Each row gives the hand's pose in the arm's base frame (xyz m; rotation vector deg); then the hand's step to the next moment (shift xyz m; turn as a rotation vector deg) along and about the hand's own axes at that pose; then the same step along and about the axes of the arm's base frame.
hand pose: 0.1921 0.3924 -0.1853 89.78 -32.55 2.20
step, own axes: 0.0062 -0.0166 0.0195 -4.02 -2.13 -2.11
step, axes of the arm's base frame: 0.0055 -0.0210 -0.0150 -2.04 3.25 -3.23
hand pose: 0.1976 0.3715 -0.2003 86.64 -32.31 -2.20
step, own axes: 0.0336 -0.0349 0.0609 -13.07 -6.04 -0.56
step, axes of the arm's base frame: 0.0177 -0.0717 -0.0246 -9.27 4.79 -9.94
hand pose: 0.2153 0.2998 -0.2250 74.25 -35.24 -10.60
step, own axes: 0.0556 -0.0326 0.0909 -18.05 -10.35 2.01
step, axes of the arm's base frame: 0.0053 -0.1113 -0.0001 -13.84 3.70 -15.22
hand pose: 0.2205 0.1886 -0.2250 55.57 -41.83 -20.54
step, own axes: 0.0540 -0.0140 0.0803 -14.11 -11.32 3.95
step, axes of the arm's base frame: -0.0174 -0.0883 0.0383 -12.36 -0.30 -13.78
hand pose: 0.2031 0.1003 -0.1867 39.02 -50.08 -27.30
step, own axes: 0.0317 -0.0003 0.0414 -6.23 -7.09 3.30
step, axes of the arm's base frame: -0.0162 -0.0345 0.0356 -6.96 -2.12 -6.86
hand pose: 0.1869 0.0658 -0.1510 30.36 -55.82 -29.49
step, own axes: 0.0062 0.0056 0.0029 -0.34 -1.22 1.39
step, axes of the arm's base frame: 0.0013 -0.0002 0.0087 -1.57 -0.97 -0.34
